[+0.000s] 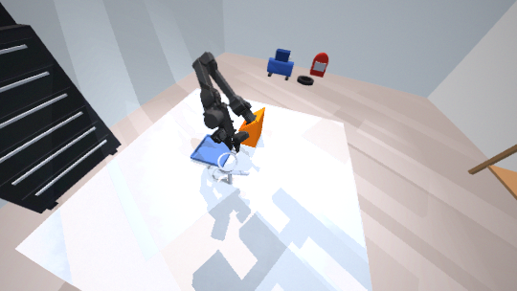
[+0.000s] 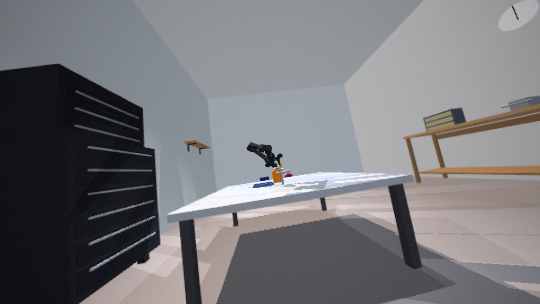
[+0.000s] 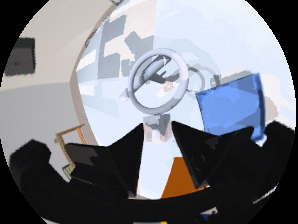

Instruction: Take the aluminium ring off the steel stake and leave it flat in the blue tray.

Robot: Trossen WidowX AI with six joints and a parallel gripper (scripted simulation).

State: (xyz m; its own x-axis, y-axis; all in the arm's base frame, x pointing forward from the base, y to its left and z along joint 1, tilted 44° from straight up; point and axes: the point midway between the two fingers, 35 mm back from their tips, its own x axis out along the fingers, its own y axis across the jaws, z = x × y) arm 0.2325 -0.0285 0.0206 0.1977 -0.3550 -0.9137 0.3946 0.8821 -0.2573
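Now: gripper tip 50 mm short of the aluminium ring and 10 mm to the left of it. Round my gripper tip: blue tray 160 mm to the right, 140 mm below, 90 mm behind.
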